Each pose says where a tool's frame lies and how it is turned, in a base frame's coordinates. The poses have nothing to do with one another.
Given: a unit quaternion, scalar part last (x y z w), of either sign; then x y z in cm.
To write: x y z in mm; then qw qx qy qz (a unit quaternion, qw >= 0). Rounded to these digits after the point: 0 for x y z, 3 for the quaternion.
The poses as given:
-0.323 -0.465 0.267 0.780 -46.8 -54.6 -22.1
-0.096 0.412 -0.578 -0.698 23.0 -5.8 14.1
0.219 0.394 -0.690 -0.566 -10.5 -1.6 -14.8
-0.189 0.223 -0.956 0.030 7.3 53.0 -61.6
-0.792 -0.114 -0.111 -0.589 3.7 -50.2 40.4
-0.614 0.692 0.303 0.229 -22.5 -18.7 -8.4
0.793 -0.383 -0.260 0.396 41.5 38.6 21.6
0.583 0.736 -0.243 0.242 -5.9 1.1 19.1
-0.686 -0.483 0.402 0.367 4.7 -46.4 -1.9
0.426 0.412 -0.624 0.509 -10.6 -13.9 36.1
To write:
-468 -546 -221 0.780 -0.323 -0.465 0.267
230 -58 141 0.698 0.096 -0.412 0.578
-105 -16 -148 0.566 -0.219 -0.394 0.690
73 530 -616 0.030 -0.189 0.223 -0.956
37 -502 404 0.589 0.792 0.114 0.111
-225 -187 -84 0.229 -0.614 0.692 0.303
415 386 216 0.396 0.793 -0.383 -0.260
-59 11 191 0.242 0.583 0.736 -0.243
47 -464 -19 0.367 -0.686 -0.483 0.402
-106 -139 361 0.509 0.426 0.412 -0.624

